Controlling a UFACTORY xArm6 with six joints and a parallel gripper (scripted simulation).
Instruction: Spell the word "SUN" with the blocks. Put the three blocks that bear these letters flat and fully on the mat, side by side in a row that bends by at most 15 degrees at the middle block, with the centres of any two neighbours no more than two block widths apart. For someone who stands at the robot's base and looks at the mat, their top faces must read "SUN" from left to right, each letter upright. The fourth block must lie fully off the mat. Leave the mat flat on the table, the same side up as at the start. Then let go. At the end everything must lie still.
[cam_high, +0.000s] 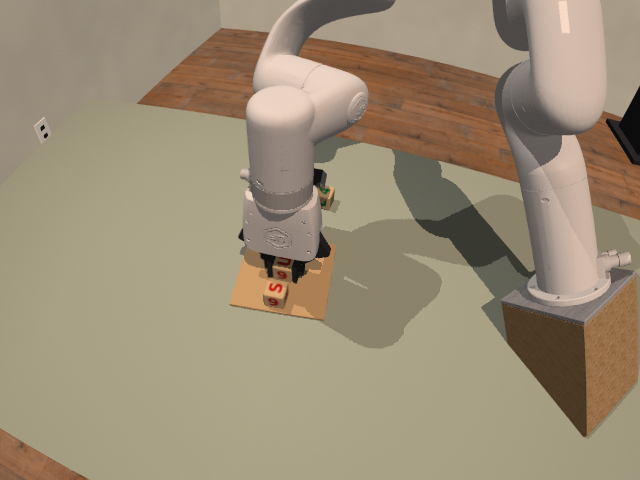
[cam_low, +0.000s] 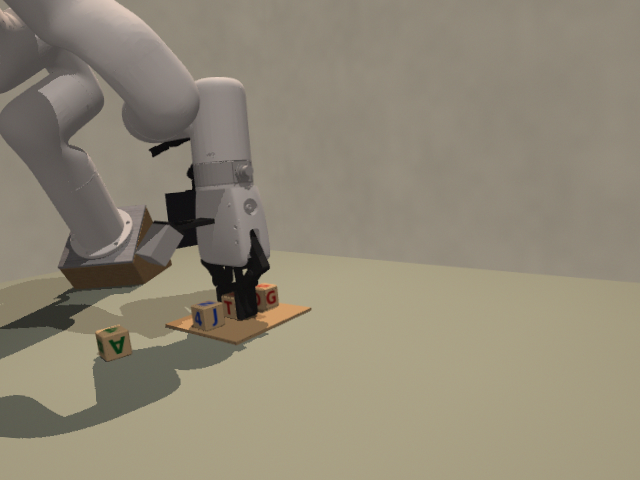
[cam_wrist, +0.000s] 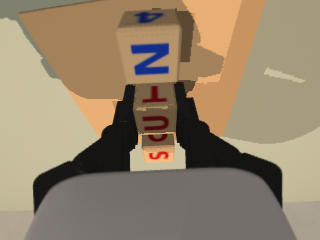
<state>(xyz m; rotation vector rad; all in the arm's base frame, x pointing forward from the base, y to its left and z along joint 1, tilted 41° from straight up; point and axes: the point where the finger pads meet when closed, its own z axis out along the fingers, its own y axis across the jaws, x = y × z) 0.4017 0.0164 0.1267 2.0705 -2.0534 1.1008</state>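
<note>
My gripper is now 10 mm above the U block. From my hand the other things lie so: tan mat (20 mm below); then N block (10 mm behind, 50 mm to the right, 10 mm below); then S block (10 mm ahead, 50 mm to the left, 10 mm below).
</note>
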